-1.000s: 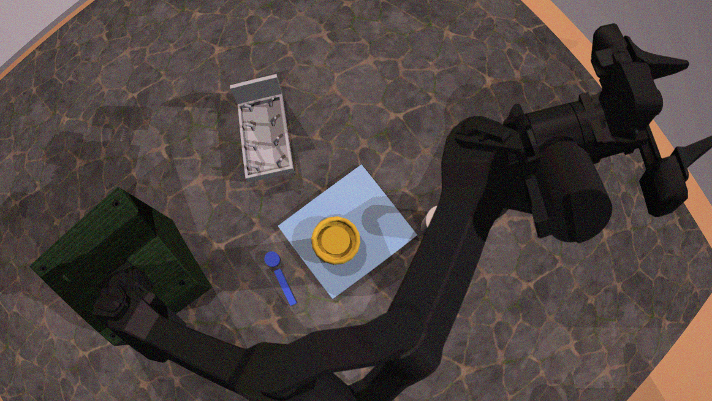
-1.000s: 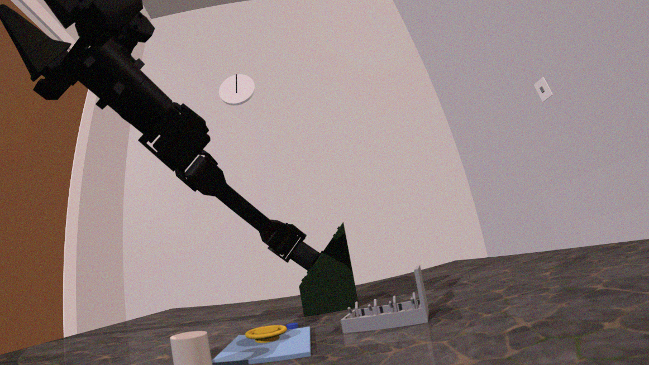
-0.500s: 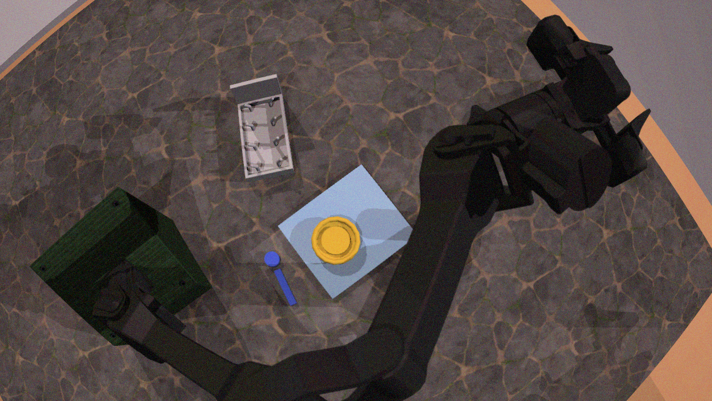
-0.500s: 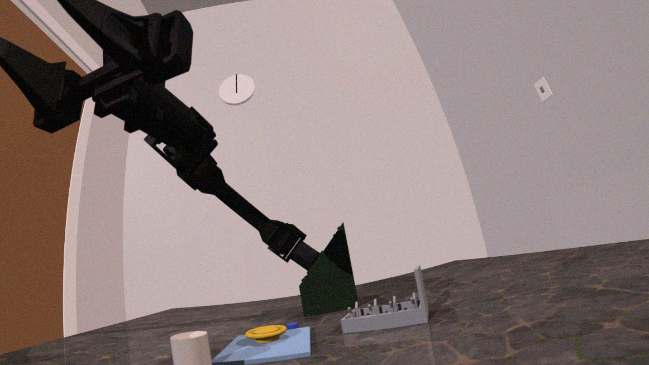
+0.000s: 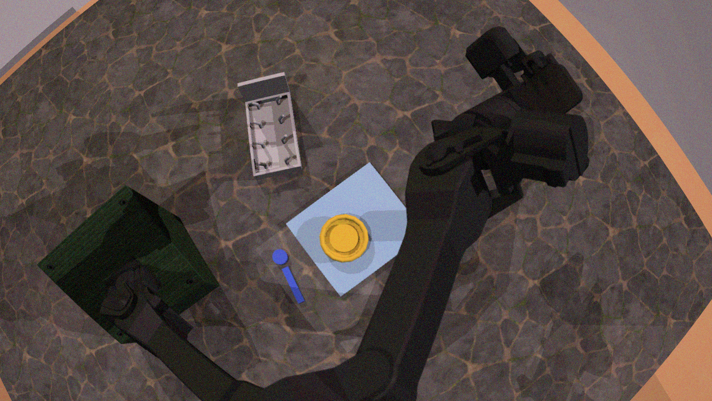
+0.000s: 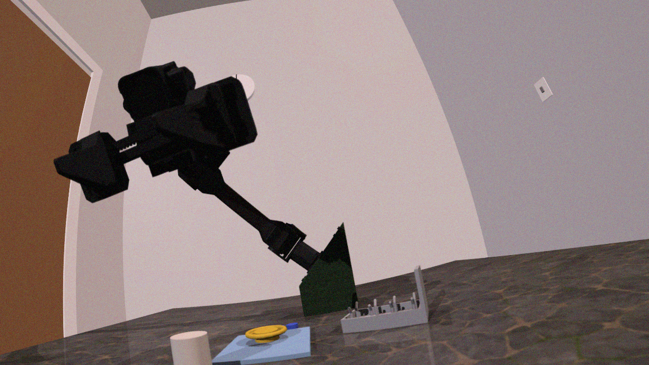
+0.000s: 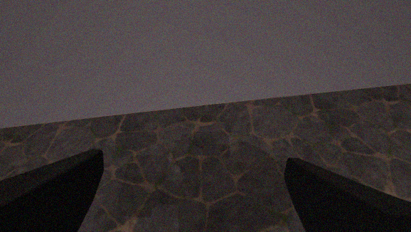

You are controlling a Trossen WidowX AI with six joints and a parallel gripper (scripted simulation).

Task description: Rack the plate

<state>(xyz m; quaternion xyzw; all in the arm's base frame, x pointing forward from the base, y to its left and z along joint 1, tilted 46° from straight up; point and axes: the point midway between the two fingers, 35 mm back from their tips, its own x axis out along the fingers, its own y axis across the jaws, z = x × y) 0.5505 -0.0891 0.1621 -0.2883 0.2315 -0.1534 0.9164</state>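
Right now my gripper tip is 30 cm past the yellow plate, 19 cm above it and 6 cm to the right of it. Also, from my gripper tip: dish rack (28 cm behind, 25 cm to the left, 18 cm below); white cylinder (18 cm below, 18 cm behind, 2 cm to the right); light blue mat (28 cm behind, 20 cm below, 6 cm to the left).
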